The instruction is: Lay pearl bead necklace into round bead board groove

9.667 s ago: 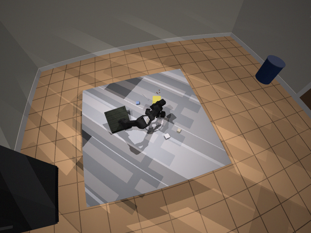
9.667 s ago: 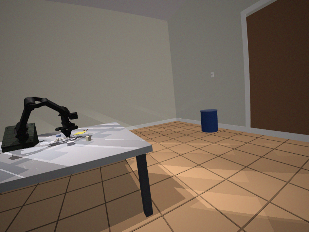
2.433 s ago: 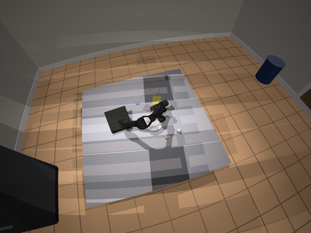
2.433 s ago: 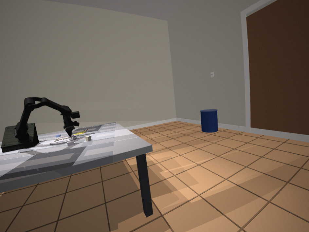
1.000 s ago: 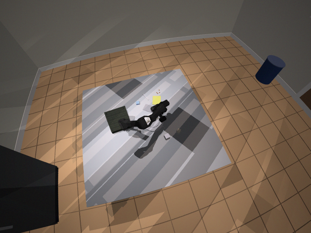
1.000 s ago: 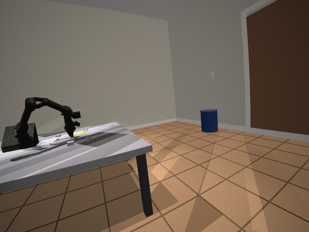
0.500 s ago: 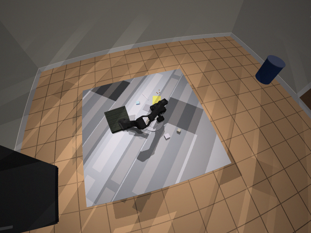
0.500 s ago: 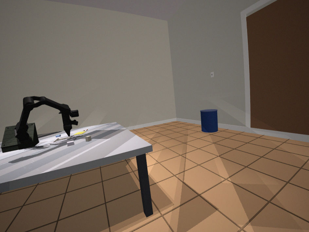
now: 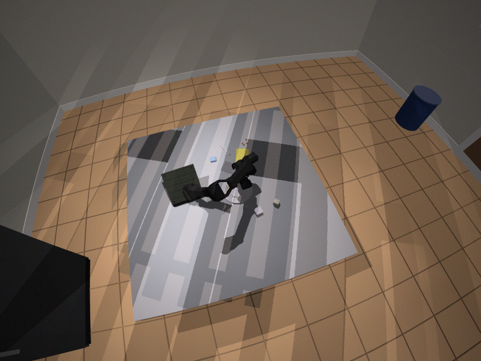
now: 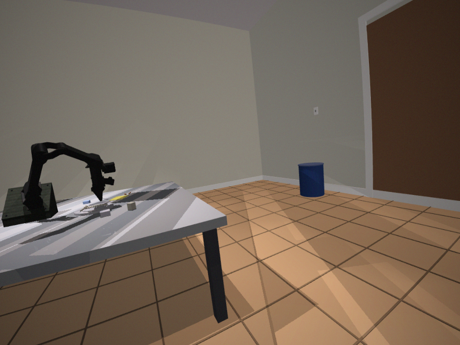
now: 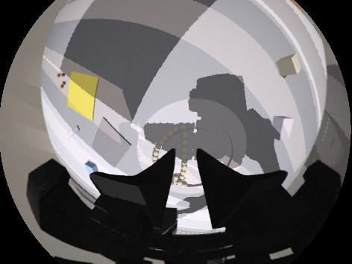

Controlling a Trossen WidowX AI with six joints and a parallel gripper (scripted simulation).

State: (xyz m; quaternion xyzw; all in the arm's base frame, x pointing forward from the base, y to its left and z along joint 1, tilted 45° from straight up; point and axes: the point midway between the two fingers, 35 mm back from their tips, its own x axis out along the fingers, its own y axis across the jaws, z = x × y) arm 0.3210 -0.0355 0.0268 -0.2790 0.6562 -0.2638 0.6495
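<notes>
Now: gripper tip 40 mm past the round bead board, 20 mm to the left of it and 30 mm above it. Also, from my gripper tip: yellow pad: 90 mm ahead, 230 mm to the left, 40 mm below; grey card: 30 mm behind, 160 mm to the left, 40 mm below; white block: 30 mm ahead, 210 mm to the right, 30 mm below.
</notes>
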